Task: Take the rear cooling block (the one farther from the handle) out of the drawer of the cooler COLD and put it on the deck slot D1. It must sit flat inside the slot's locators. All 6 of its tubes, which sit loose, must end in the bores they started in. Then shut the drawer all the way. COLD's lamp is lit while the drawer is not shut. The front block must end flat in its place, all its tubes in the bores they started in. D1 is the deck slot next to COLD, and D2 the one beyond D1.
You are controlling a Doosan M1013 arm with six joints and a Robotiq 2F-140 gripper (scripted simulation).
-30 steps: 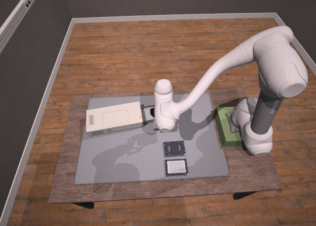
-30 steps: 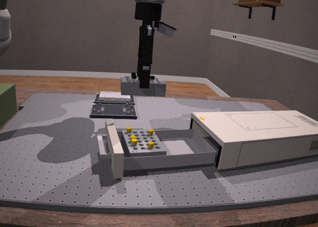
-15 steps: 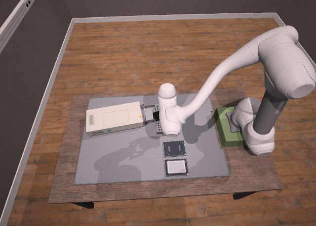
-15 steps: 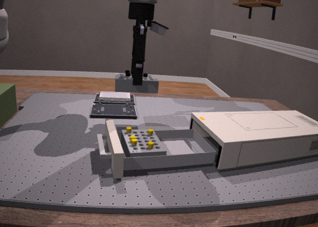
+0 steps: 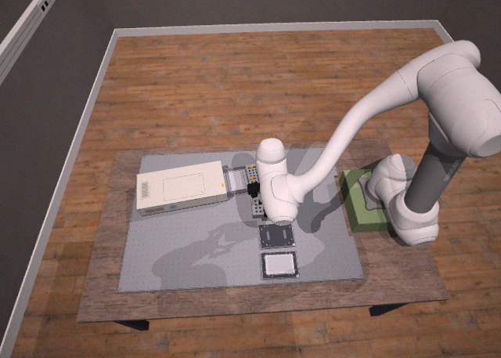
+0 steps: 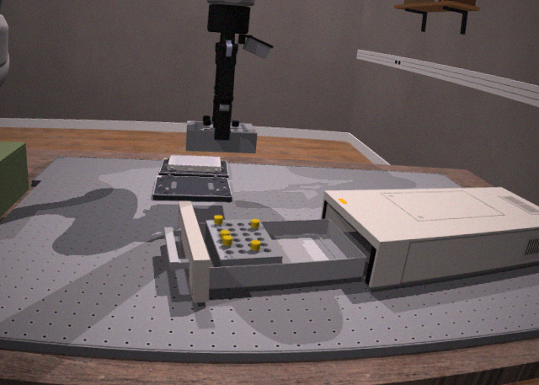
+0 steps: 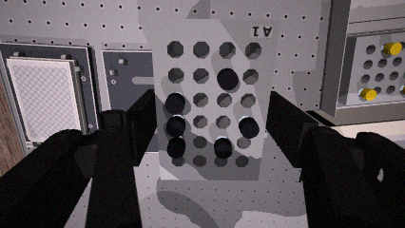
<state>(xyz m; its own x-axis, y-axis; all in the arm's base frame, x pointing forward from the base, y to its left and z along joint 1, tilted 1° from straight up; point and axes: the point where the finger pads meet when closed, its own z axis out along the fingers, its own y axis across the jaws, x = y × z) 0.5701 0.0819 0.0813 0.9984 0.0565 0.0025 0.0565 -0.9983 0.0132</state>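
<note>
Now: hand 5 cm past the deck slot D1, 8 cm to the right of it and 17 cm above it. The rest, counted from my hand: cooling block: 3 cm below; then white well plate: 5 cm behind, 23 cm to the left, 15 cm below; then drawer: 7 cm ahead, 24 cm to the right, 13 cm below.
</note>
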